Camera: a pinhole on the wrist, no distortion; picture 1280 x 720 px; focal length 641.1 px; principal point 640.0 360.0 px. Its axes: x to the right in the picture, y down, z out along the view. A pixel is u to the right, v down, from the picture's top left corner.
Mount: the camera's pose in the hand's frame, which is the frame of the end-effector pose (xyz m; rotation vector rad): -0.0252 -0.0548 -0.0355 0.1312 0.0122 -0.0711
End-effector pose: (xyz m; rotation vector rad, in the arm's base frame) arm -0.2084 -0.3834 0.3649 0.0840 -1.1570 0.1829
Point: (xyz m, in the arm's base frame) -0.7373 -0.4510 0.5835
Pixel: 636 533
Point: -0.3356 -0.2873 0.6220
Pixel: outside the picture
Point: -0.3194 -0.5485 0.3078
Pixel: 281 49
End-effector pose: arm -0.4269 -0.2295 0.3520 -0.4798 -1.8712 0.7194
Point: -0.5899 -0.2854 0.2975
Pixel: 671 602
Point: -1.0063 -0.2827 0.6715
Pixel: 1190 231
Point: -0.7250 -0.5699 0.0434
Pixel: 258 430
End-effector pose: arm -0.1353 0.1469 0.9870 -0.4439 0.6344 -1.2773
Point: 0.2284 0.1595 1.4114
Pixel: 614 507
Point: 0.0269 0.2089 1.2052
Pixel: 511 549
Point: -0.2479 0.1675 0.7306
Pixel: behind the camera
